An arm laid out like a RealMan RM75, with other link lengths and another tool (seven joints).
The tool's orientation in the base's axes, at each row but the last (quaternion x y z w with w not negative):
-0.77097 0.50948 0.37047 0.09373
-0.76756 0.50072 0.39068 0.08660
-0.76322 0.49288 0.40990 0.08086
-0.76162 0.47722 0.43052 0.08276
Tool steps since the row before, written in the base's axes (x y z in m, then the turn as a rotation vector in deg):
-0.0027 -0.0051 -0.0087 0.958 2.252 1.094
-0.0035 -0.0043 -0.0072 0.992 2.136 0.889
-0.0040 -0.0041 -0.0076 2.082 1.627 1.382
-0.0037 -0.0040 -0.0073 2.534 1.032 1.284
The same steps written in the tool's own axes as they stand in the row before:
0.0089 0.0026 0.0048 -2.144 -1.608 -0.055
0.0073 0.0031 0.0044 -1.916 -1.633 0.006
0.0075 0.0032 0.0050 -1.720 -2.132 -1.178
0.0073 0.0030 0.0045 -1.180 -2.205 -1.698

